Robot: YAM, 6 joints.
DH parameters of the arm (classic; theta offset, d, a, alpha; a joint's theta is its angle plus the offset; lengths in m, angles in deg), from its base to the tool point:
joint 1: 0 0.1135 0.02 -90
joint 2: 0 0 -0.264 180
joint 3: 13.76 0 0.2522 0
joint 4: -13.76 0 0.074 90
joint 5: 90 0 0 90
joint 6: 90 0.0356 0 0
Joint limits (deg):
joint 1: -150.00..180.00
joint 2: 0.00..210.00
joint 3: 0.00..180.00
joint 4: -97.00..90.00
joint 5: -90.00..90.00
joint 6: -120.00..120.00
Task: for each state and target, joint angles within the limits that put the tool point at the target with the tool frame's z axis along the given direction. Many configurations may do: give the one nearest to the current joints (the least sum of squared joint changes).
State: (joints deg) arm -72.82 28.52 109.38 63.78 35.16 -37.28
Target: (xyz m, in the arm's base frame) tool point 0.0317 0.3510 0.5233 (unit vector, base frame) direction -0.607 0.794 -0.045
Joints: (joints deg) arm -99.38 41.79 135.67 89.88 46.71 -37.28
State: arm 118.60 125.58 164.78 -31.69 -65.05 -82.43
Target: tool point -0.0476 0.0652 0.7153 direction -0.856 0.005 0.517
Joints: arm 104.76 94.32 171.01 -10.01 -55.74 -82.43
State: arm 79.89 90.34 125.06 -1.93 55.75 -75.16
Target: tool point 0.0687 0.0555 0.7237 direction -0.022 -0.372 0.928
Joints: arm 44.69 98.95 161.94 43.65 14.42 -75.16
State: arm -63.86 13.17 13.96 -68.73 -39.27 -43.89
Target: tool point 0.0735 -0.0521 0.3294 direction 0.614 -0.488 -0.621
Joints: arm -33.92 32.24 53.07 -59.30 3.57 -43.89
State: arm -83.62 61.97 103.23 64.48 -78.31 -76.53
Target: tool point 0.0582 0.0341 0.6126 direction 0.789 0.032 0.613
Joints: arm -132.40 53.86 96.17 89.88 -34.14 -76.53
